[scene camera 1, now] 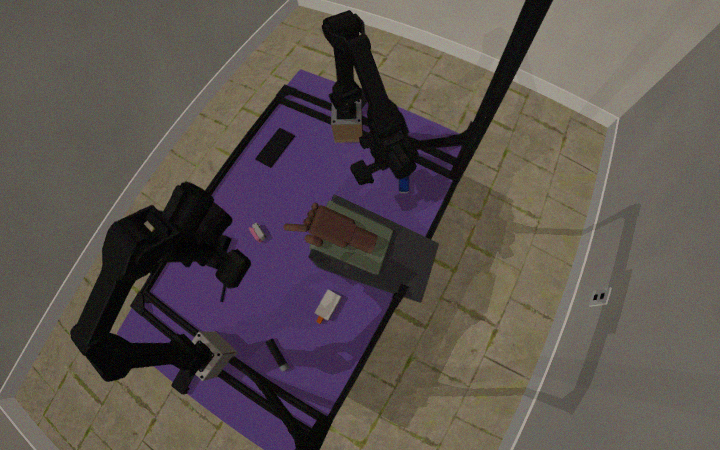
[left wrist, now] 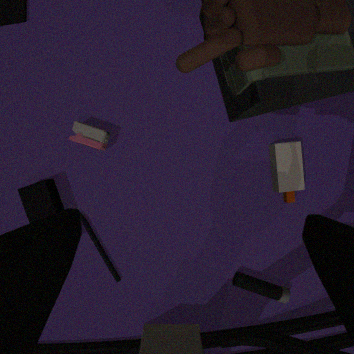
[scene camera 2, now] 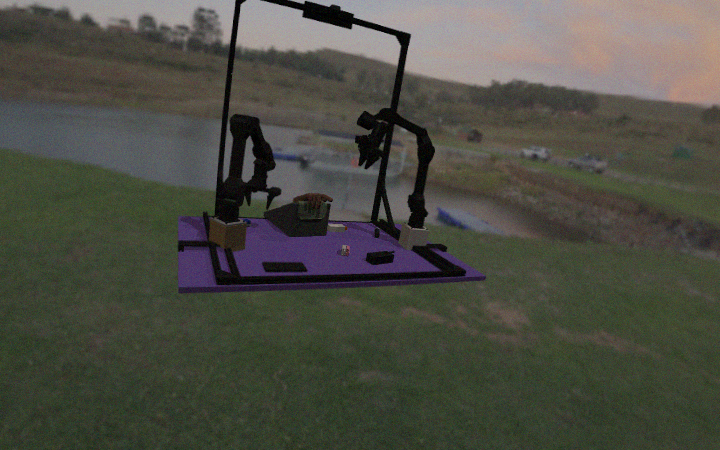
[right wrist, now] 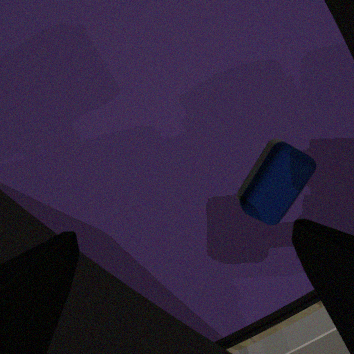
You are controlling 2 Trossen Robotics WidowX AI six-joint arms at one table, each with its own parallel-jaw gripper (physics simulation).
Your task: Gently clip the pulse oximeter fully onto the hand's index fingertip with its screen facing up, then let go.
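Places are measured from the left arm's base along level axes (x up, y ahead, z left), in centimetres.
Pixels of known places: left gripper, fingertip midpoint: [scene camera 1: 232, 247] [left wrist: 194, 223] [scene camera 2: 362, 167]; right gripper, fingertip midpoint: [scene camera 1: 384, 176] [scene camera 2: 258, 207] [right wrist: 186, 236]; left arm's base at its link origin: [scene camera 1: 200, 356] [scene camera 2: 415, 226]; right arm's base at its link origin: [scene camera 1: 346, 111] [scene camera 2: 228, 219].
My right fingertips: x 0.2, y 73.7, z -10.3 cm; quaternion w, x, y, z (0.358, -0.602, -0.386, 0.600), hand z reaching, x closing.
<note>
For each thing: its top centre in the pictures, then the offset to it from my right fingertips.
- small white-and-pink two-part clip at its top centre: [left wrist: 86, 134] [scene camera 1: 255, 231] [scene camera 2: 346, 247] dx -7.6, dy -35.7, dz +24.3 cm
- blue rounded block with a grey underside, top centre: [right wrist: 281, 189] [scene camera 1: 404, 181] dx -7.5, dy +5.4, dz -4.5 cm
- white box with an orange tab, top centre: [left wrist: 290, 172] [scene camera 1: 326, 307] [scene camera 2: 338, 225] dx -7.9, dy -40.8, dz -8.4 cm
- black cylinder at its top centre: [left wrist: 263, 290] [scene camera 1: 275, 355] dx -8.0, dy -61.0, dz -5.1 cm
- flat black slab at its top centre: [scene camera 2: 284, 265] [scene camera 1: 274, 146] dx -9.9, dy -8.1, dz +41.5 cm
- black box at its top centre: [left wrist: 41, 216] [scene camera 1: 214, 249] [scene camera 2: 380, 253] dx -7.2, dy -48.8, dz +31.5 cm
The brown hand [scene camera 1: 331, 225] [scene camera 2: 316, 198] [left wrist: 280, 22] rests palm down on a sloped support, its index fingertip [scene camera 1: 288, 227] [left wrist: 186, 62] pointing out, bare. A small white-and-pink two-part clip [scene camera 1: 257, 231] [scene camera 2: 345, 249] [left wrist: 90, 132] lies on the table off that fingertip. A blue rounded block with a grey underside [scene camera 1: 404, 184] [right wrist: 278, 182] lies beyond the support. No screen shows on either; I cannot tell which is the oximeter. My right gripper [scene camera 2: 259, 205] [right wrist: 186, 236] is open and empty, above the table near the blue block. My left gripper [scene camera 2: 366, 163] [left wrist: 194, 223] is open and empty, high above the table.
The dark wedge support [scene camera 1: 414, 260] [scene camera 2: 294, 222] stands at the table edge. A white box with an orange tab [scene camera 1: 328, 304] [left wrist: 289, 167], a black cylinder [scene camera 1: 276, 353] [left wrist: 259, 286], a flat black slab [scene camera 1: 275, 147] [scene camera 2: 284, 266] and a black box [scene camera 2: 379, 257] [left wrist: 41, 200] lie around.
</note>
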